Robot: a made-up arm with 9 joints.
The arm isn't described. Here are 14 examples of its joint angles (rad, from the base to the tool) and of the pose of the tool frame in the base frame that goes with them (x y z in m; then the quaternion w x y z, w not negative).
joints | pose
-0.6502 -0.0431 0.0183 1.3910 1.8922 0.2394 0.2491 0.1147 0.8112 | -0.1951 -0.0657 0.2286 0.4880 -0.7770 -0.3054 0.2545
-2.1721 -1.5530 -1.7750 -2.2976 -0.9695 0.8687 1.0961 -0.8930 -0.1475 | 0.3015 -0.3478 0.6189 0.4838 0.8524 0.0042 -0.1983
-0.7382 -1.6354 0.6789 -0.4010 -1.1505 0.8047 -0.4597 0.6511 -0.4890 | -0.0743 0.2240 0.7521 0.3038 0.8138 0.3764 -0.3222
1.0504 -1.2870 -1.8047 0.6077 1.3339 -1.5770 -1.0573 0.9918 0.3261 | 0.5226 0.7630 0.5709 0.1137 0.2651 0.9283 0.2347
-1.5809 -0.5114 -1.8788 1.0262 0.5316 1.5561 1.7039 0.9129 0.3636 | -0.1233 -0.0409 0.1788 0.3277 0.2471 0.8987 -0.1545
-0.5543 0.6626 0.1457 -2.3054 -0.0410 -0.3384 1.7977 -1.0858 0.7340 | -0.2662 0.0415 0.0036 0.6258 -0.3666 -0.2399 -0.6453
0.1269 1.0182 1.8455 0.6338 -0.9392 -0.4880 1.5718 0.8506 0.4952 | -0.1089 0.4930 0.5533 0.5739 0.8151 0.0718 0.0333
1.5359 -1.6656 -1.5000 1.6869 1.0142 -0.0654 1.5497 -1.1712 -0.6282 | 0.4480 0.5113 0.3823 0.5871 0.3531 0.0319 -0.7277
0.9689 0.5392 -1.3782 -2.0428 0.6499 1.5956 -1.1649 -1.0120 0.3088 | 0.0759 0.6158 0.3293 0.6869 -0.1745 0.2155 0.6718
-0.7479 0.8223 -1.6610 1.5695 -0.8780 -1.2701 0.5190 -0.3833 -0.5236 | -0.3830 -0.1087 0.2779 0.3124 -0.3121 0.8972 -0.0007
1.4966 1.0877 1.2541 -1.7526 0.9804 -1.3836 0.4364 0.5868 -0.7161 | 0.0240 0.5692 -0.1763 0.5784 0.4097 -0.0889 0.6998
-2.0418 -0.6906 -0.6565 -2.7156 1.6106 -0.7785 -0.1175 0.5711 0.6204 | 0.2624 -0.3716 0.6364 0.2690 0.7312 0.1145 -0.6164
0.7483 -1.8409 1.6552 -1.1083 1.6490 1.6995 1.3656 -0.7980 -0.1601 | -0.2548 0.4597 0.6354 0.4442 0.0798 0.4762 0.7547
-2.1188 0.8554 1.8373 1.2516 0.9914 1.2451 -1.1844 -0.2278 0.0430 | 0.2441 -0.3865 0.1490 0.4801 -0.2435 -0.7478 0.3886
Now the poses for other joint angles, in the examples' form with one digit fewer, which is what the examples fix.
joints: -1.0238 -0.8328 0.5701 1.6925 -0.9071 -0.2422 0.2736 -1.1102 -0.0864
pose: -0.252 0.108 0.260 0.465 -0.106 0.381 0.792
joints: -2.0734 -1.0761 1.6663 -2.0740 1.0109 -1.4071 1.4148 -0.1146 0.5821
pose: -0.098 -0.221 0.316 0.892 -0.156 0.376 -0.198
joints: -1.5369 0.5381 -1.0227 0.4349 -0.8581 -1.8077 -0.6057 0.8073 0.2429
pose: 0.145 -0.526 -0.037 0.079 -0.557 -0.473 -0.678
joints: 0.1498 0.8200 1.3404 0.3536 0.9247 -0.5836 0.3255 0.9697 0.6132
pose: -0.116 0.807 0.445 0.754 0.552 0.323 -0.150
